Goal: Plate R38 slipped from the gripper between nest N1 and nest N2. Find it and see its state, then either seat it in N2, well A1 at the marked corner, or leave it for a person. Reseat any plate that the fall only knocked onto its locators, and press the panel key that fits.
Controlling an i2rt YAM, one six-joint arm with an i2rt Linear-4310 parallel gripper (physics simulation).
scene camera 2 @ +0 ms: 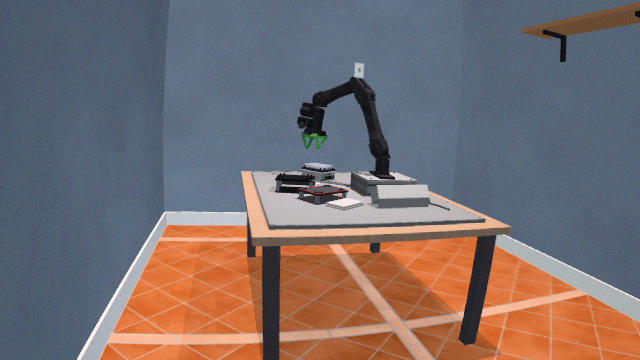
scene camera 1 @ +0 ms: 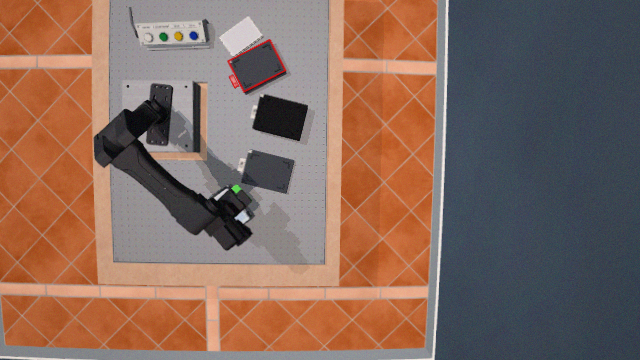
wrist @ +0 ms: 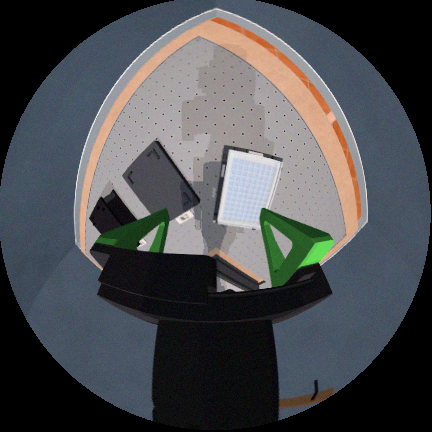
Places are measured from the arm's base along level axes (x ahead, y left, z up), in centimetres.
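Where they show: gripper, fingertip midpoint: point(scene camera 2: 312, 149) point(wrist: 213, 212); arm's base at its link origin: point(scene camera 2: 381, 175) point(scene camera 1: 160, 115).
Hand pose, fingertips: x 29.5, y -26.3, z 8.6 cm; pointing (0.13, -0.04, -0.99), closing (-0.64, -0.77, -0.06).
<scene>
Things, the pixels of their centre, and the offset from my fingertips. "pt": a spot on its surface instead. Level surfaces: height alone.
- clear plate with pale blue wells, body centre: point(wrist: 248, 193) point(scene camera 1: 227, 211) point(scene camera 2: 318, 165) dx -4.1, dy -3.3, dz -8.7 cm
- dark grey nest N2 at the middle of its body: point(wrist: 157, 186) point(scene camera 1: 267, 171) point(scene camera 2: 298, 180) dx +7.4, dy +11.2, dz -14.2 cm
- small white label at a spot on its surface: point(wrist: 184, 217) pt dx -2.4, dy +12.5, dz -15.3 cm
- white plate-like piece at the middle of its body: point(scene camera 2: 345, 203) point(scene camera 1: 241, 37) dx -6.8, dy +56.8, dz -14.7 cm
- red-edged nest at the middle of its body: point(scene camera 1: 257, 67) point(scene camera 2: 322, 193) dx +0.2, dy +46.6, dz -13.1 cm
- black nest at the middle of its body: point(wrist: 114, 225) point(scene camera 1: 280, 117) point(scene camera 2: 295, 182) dx +10.1, dy +30.1, dz -12.0 cm
- key panel at the middle of its body: point(scene camera 2: 400, 194) point(scene camera 1: 173, 32) dx -28.9, dy +54.7, dz -11.3 cm
- perforated mat at its surface level: dz -15.4 cm
A clear plate with pale blue wells point(wrist: 250, 190) point(scene camera 2: 318, 165) lies on a device with dark edges in the wrist view; its seating is too fine to tell. In scene camera 1 the arm mostly hides it. The dark grey nest N2 point(wrist: 161, 182) point(scene camera 1: 268, 171) is bare on top, with corner marks and a small white label point(wrist: 184, 217). My gripper point(wrist: 213, 212) point(scene camera 2: 313, 148) is open and empty, high above the plate and beside N2. A white plate-like piece point(scene camera 1: 241, 36) point(scene camera 2: 345, 203) lies flat beside the red-edged nest point(scene camera 1: 257, 66) point(scene camera 2: 323, 190). No lettering identifies R38.
A black nest point(scene camera 1: 280, 118) point(scene camera 2: 295, 178) point(wrist: 107, 215) stands between N2 and the red-edged nest. The key panel point(scene camera 1: 172, 26) point(scene camera 2: 400, 195) has white, green, yellow and blue keys. The arm's base plate point(scene camera 1: 135, 90) stands left of the nests on the perforated mat point(scene camera 1: 150, 240).
</scene>
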